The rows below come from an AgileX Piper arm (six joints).
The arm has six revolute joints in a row. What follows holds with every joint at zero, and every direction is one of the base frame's. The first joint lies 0.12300 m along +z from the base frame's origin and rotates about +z. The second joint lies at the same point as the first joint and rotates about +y. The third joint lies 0.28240 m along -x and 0.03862 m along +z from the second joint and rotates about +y. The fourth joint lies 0.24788 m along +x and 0.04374 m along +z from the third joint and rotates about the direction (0.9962, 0, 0.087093). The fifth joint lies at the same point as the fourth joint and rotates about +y. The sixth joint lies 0.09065 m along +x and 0.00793 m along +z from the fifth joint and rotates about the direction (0.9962, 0, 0.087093). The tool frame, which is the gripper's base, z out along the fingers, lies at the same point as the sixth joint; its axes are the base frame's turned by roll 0.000, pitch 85.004 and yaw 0.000 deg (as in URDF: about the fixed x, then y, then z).
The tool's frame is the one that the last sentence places.
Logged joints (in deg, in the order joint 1, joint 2, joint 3, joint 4, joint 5, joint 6), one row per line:
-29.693, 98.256, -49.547, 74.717, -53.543, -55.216
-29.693, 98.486, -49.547, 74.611, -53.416, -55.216
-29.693, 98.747, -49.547, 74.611, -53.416, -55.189
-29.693, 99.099, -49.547, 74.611, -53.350, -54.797
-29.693, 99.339, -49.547, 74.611, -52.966, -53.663
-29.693, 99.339, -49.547, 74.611, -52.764, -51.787
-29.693, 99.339, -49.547, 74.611, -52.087, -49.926
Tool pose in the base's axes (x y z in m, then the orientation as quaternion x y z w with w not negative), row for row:
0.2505, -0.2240, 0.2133, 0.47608, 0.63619, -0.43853, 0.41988
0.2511, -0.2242, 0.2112, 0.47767, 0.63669, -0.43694, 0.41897
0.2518, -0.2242, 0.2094, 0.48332, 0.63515, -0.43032, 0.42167
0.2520, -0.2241, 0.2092, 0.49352, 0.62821, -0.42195, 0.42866
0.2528, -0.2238, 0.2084, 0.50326, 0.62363, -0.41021, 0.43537
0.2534, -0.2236, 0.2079, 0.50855, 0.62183, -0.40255, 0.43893
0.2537, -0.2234, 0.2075, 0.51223, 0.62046, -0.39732, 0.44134
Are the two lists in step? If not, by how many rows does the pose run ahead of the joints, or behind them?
The pose runs 2 rows ahead of the joints: the pose in row i belongs to the joints in row i + 2.
